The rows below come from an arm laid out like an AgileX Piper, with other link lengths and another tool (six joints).
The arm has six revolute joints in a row. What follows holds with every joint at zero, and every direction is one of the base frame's.
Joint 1 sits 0.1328 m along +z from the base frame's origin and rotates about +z.
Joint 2 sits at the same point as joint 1 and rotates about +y.
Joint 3 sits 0.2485 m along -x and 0.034 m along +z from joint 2 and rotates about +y.
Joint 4 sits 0.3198 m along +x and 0.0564 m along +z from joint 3 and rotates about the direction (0.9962, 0, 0.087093).
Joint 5 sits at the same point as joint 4 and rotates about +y.
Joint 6 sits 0.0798 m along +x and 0.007 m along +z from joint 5 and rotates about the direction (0.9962, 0, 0.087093).
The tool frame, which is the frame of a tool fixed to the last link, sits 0.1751 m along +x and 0.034 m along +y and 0.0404 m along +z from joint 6; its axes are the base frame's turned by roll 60.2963, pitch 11.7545 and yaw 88.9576 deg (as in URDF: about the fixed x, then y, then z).
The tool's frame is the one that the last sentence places.
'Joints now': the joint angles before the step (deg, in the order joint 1, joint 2, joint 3, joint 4, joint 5, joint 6). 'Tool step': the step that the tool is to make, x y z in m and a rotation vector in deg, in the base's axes. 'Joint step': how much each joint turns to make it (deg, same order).
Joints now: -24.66, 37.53, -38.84, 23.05, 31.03, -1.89
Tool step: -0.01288, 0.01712, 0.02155, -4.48, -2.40, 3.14
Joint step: 0.00, -4.36, 0.24, 2.59, 1.53, -6.08
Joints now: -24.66, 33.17, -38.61, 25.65, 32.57, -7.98
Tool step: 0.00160, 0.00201, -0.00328, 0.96, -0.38, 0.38
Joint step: -0.01, 0.00, 0.84, 1.93, -0.62, -1.00
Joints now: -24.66, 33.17, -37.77, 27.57, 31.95, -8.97
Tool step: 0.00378, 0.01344, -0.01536, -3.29, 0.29, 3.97
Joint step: 0.00, 0.00, 2.68, 6.83, -1.00, -10.94
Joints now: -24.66, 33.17, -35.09, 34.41, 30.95, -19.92
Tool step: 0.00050, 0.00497, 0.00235, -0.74, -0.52, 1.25
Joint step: 0.00, 0.00, 0.00, 2.21, 0.11, -2.93
